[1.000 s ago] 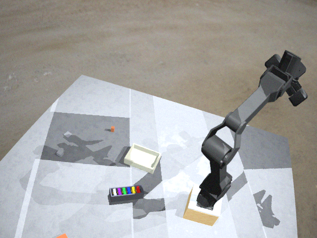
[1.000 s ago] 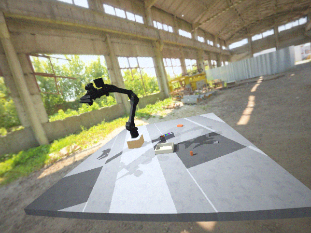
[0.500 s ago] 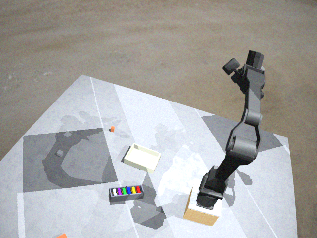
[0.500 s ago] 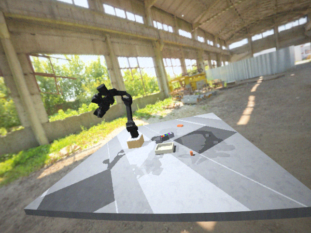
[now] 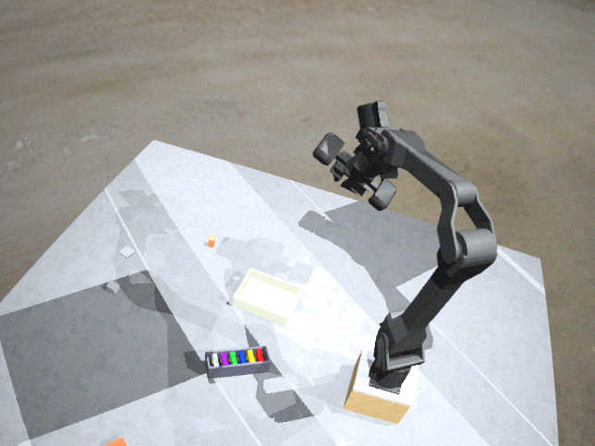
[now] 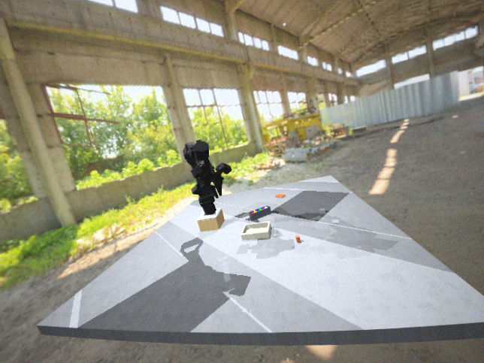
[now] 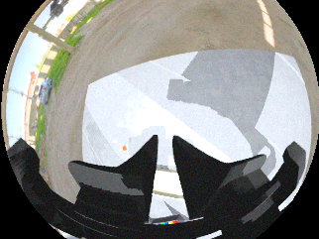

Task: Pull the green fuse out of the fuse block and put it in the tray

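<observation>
Now: gripper tip 8 cm short of the green fuse, 37 cm to the right of it and 23 cm above it. Also, from my gripper tip: cream tray: 8 cm ahead, 16 cm to the left, 26 cm below.
</observation>
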